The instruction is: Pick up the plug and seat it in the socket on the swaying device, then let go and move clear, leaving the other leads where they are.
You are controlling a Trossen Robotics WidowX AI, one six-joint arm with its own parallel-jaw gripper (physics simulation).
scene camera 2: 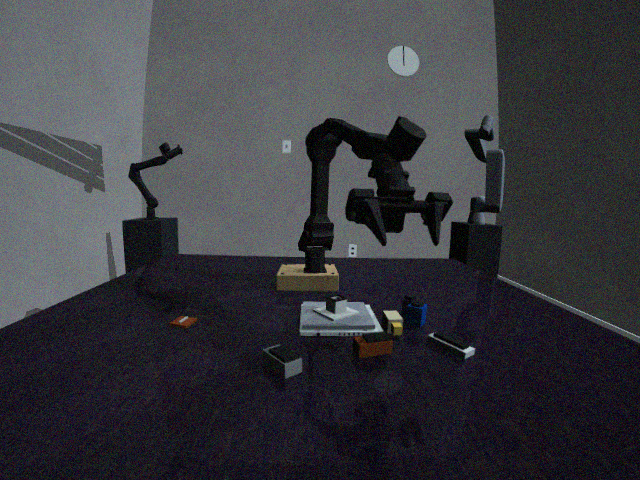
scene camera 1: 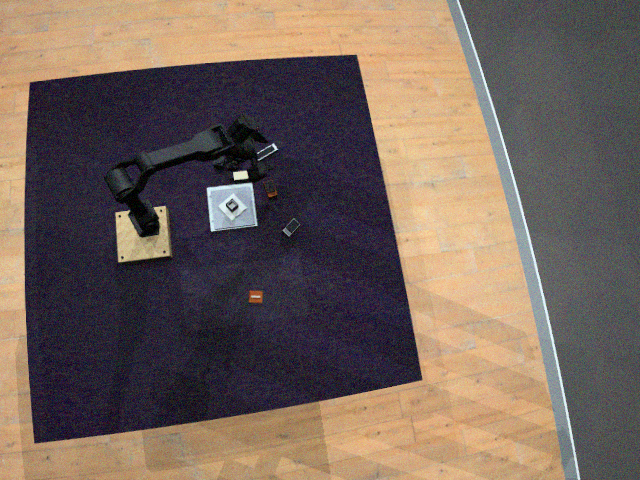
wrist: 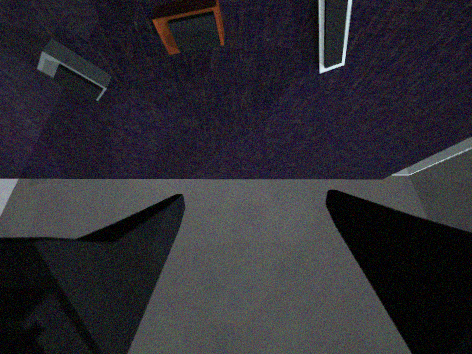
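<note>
The plug, a cream block (scene camera 1: 240,175) (scene camera 2: 391,316) with a yellow tip (scene camera 2: 397,329), lies on the dark mat beside the device. The device (scene camera 1: 217,223) (scene camera 2: 364,323) is a flat grey and white slab. Its dark-rimmed square socket (scene camera 1: 231,205) (scene camera 2: 337,305) stands on a white diamond-shaped plate and looks empty. My gripper (scene camera 1: 264,159) (scene camera 2: 409,243) (wrist: 254,198) is open and empty, high above the mat. In scene camera 2 it hangs above and to the right of the plug. The wrist view is tilted toward the far wall; plug and socket do not show there.
Other pieces on the mat are an orange one (scene camera 1: 269,188) (scene camera 2: 373,346) (wrist: 166,36), a grey one (scene camera 1: 285,232) (scene camera 2: 293,367) (wrist: 48,65), a long white one (scene camera 1: 274,147) (scene camera 2: 468,352) (wrist: 322,40), a blue one (scene camera 2: 417,316) and a flat orange tile (scene camera 1: 255,300) (scene camera 2: 178,323).
</note>
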